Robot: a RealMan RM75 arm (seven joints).
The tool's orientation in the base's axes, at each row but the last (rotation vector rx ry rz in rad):
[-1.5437, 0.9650, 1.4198]
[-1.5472, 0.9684, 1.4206]
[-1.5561, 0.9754, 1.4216]
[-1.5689, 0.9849, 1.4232]
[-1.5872, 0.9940, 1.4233]
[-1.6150, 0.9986, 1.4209]
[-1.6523, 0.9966, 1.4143]
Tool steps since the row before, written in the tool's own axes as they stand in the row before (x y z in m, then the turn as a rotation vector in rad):
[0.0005, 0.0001, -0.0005, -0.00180, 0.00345, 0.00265]
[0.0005, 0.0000, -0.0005, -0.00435, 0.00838, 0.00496]
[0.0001, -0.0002, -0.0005, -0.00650, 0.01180, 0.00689]
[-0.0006, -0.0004, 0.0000, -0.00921, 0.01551, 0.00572]
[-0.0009, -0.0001, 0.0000, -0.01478, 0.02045, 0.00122]
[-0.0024, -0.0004, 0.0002, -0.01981, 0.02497, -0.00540]
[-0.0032, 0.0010, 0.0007, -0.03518, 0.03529, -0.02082]
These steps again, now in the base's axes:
[0.0001, -0.0005, -0.0005, -0.00432, 0.00116, 0.00147]
[0.0002, -0.0005, -0.0005, -0.00993, 0.00145, 0.00360]
[0.0004, -0.0004, -0.0001, -0.01398, 0.00197, 0.00545]
[0.0003, 0.0002, 0.0006, -0.01712, -0.00045, 0.00804]
[0.0000, 0.0001, 0.0009, -0.02026, -0.00623, 0.01374]
[0.0001, 0.0005, 0.0024, -0.02207, -0.01373, 0.01922]
[-0.0015, 0.0005, 0.0030, -0.02629, -0.03054, 0.03596]

